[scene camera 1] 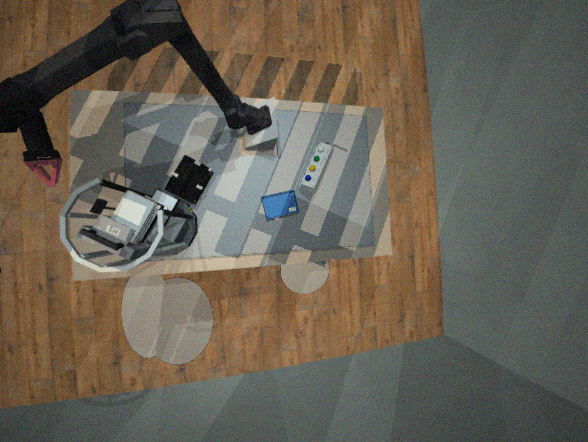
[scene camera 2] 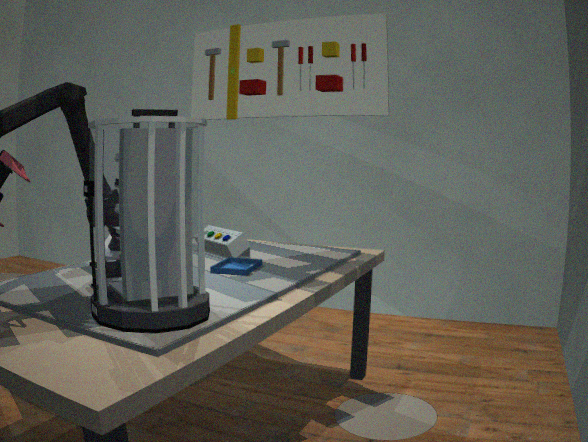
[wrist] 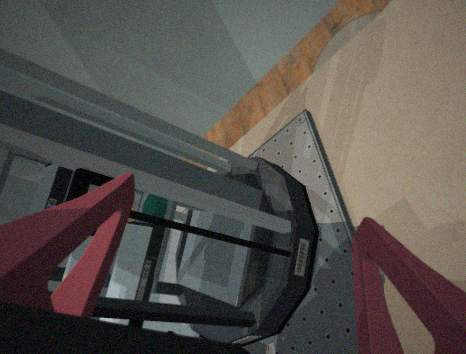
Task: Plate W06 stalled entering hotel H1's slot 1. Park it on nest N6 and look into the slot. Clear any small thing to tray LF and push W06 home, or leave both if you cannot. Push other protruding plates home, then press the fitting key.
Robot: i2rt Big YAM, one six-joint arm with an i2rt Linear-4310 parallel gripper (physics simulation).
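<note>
My gripper is open and empty, at the left beside hotel H1; part of its pink fingers also shows in scene camera 2. Hotel H1 is a tall grey body in a round cage of pale bars on a dark base. In the wrist view, pale plates with small labels, too blurred to read, show behind the bars. A green piece shows among them. Which plate is W06 cannot be told. A black nest plate lies beside the hotel. The blue tray lies mid-table.
The key box with coloured keys stands beyond the tray. The arm's black lower links rise from the table's far side. The cage bars and a thin black rod cross the view into the hotel. The perforated board's edge lies beyond the base.
</note>
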